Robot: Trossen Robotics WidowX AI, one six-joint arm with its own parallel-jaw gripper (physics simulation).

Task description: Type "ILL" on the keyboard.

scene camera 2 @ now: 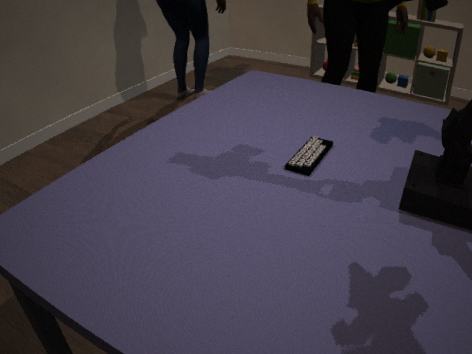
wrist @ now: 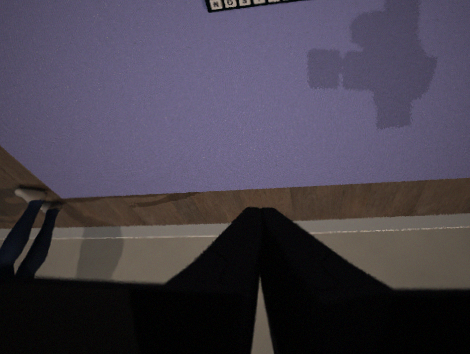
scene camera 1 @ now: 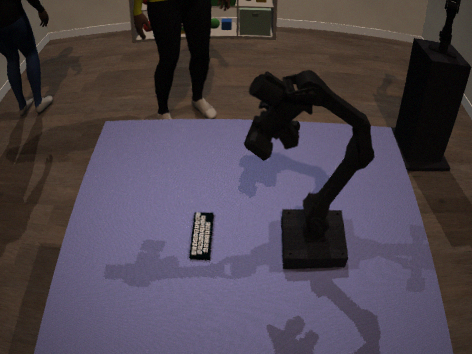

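Where they show: gripper, fingertip midpoint: [scene camera 2: 380, 13] [wrist: 258, 221]; arm's base, origin of the base link: [scene camera 2: 449, 179] [scene camera 1: 313, 234].
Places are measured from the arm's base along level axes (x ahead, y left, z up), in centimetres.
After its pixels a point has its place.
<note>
A small black keyboard [scene camera 1: 202, 236] @(x 34.7, y -2.8, z -3.9 cm) [scene camera 2: 309, 155] @(x 34.6, y -1.6, z -3.7 cm) with pale keys lies flat on the purple table [scene camera 1: 125, 175] @(x 65.6, y -32.3, z -5.3 cm) [scene camera 2: 175, 250] @(x 45.3, y 41.3, z -5.2 cm) [wrist: 150, 100] @(x 52.5, y -28.3, z -5.2 cm), left of the arm's base in scene camera 1. In the wrist view, part of the keyboard [wrist: 245, 3] @(x 37.1, y -8.5, z -3.6 cm) shows at the top edge, with one row of keys cut off by the frame. My gripper [wrist: 258, 221] @(x 21.8, y -3.4, z 32.9 cm) is shut and empty, its two dark fingertips touching. In scene camera 1 the arm's end hangs high over the table, behind and to the right of the keyboard, and the fingertips cannot be made out.
The arm's base [scene camera 1: 314, 250] @(x 0.5, y 6.6, z 0.1 cm) [scene camera 2: 432, 192] @(x 3.8, y 8.2, z 0.2 cm) stands on the table. Shadows of the arm fall across the table around the keyboard. Two people stand beyond the table, before a white shelf unit [scene camera 1: 274, 20] [scene camera 2: 455, 65]. A dark pedestal [scene camera 1: 430, 100] stands at the right.
</note>
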